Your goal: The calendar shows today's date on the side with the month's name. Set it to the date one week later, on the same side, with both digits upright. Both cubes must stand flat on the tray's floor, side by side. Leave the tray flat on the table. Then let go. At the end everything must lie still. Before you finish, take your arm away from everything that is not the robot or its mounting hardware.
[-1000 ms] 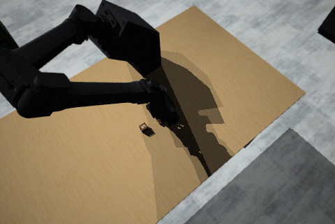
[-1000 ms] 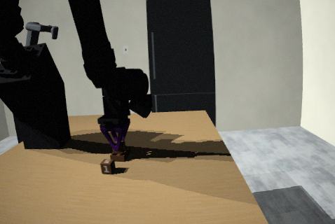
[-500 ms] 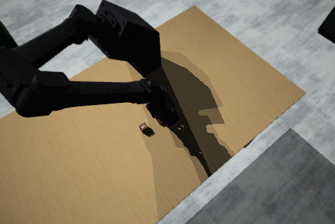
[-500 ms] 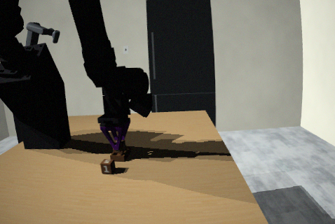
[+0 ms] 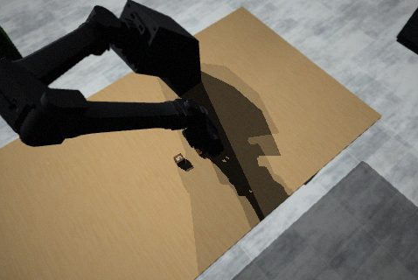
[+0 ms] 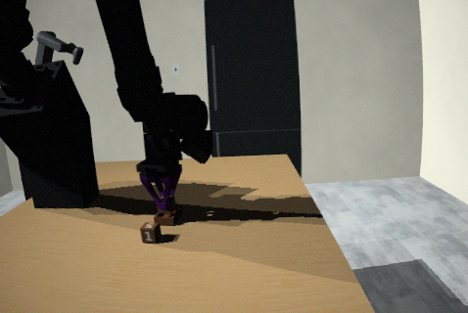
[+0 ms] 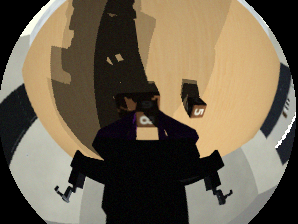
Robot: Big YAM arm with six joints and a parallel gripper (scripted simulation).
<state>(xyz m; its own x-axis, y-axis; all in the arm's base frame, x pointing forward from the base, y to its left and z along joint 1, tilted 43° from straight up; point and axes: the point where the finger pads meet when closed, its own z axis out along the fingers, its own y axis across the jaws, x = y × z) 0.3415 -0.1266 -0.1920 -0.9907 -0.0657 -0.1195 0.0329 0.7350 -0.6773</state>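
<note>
My hand is 3 cm above the brown tray and 2 cm to the right of it.
</note>
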